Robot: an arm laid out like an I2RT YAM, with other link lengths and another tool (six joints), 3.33 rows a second.
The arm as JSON. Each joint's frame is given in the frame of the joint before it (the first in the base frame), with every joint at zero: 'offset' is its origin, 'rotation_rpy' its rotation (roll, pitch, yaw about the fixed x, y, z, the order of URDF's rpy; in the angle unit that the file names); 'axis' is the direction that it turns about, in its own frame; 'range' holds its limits. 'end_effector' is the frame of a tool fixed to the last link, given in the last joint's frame.
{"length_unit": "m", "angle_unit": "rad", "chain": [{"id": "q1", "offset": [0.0, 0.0, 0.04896], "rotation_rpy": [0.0, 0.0, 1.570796], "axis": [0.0, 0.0, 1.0], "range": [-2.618, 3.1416]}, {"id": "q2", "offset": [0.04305, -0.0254, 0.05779], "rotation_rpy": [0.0, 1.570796, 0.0], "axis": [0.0, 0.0, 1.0], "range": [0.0, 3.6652]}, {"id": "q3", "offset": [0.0, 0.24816, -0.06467], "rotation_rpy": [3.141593, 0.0, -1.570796], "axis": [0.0, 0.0, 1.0], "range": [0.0, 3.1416]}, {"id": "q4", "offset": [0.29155, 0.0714, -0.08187], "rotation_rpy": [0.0, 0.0, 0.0], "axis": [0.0, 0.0, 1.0], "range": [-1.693, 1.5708]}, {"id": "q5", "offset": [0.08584, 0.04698, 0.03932], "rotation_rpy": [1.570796, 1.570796, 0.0], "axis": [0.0, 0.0, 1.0], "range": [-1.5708, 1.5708]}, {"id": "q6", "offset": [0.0, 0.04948, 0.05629], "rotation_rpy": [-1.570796, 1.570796, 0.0], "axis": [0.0, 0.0, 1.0], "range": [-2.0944, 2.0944]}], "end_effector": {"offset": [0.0, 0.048, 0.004], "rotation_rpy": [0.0, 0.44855, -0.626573]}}
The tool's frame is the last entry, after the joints.
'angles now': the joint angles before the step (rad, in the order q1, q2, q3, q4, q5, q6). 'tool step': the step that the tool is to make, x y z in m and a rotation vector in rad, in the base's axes. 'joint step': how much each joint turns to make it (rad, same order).
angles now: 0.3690 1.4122 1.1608 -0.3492 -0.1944 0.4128
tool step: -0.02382 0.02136 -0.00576 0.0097 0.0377 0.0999
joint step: 0.0692 -0.0488 -0.0476 -0.0317 -0.0388 0.0017
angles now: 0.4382 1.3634 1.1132 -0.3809 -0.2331 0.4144
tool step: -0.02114 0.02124 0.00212 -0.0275 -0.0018 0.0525
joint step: 0.0836 -0.0315 -0.0175 -0.0255 0.0400 -0.0018
